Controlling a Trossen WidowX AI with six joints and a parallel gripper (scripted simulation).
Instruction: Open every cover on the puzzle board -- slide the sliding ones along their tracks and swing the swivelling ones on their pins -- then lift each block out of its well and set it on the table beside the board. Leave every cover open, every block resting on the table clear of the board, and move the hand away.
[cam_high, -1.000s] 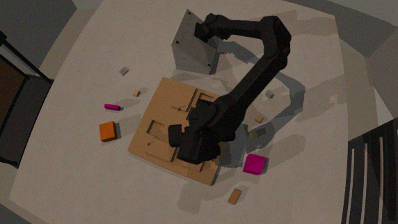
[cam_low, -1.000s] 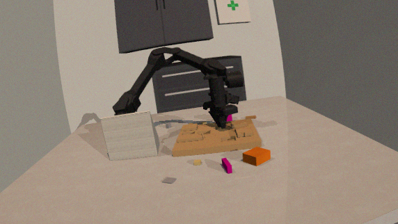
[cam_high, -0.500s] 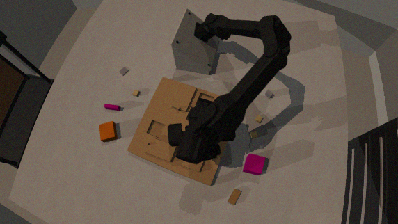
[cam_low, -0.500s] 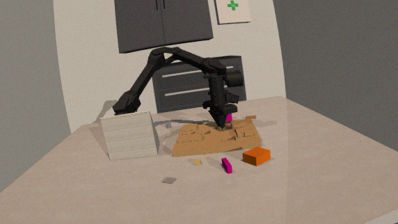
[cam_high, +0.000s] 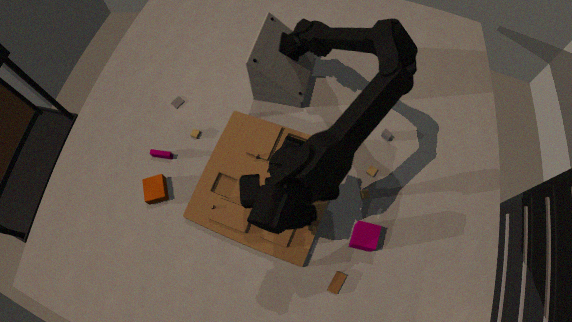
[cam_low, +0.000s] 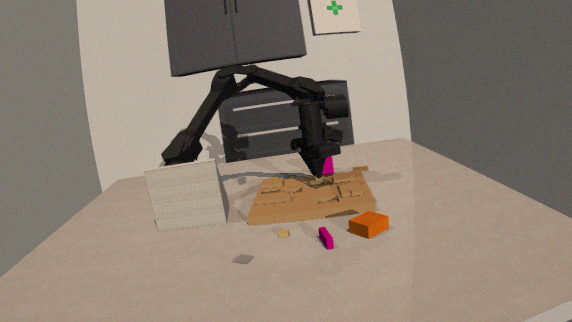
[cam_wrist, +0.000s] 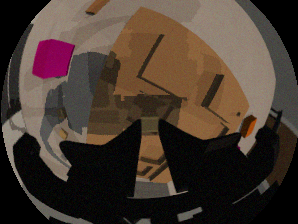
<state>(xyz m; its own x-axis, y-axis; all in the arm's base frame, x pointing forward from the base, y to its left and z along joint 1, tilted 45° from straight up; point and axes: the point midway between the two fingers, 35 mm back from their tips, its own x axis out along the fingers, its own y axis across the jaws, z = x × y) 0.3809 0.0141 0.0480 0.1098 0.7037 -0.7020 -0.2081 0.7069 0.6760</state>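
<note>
The tan puzzle board is 40 mm to the right of my gripper tip, 30 mm behind it and 20 mm below it. Round my gripper tip: grey block (220 mm to the left, 190 mm behind, 30 mm below); then magenta cube (170 mm to the left, 70 mm ahead, 10 mm below); then brown tile (170 mm ahead, 120 mm to the left, 30 mm below).
</note>
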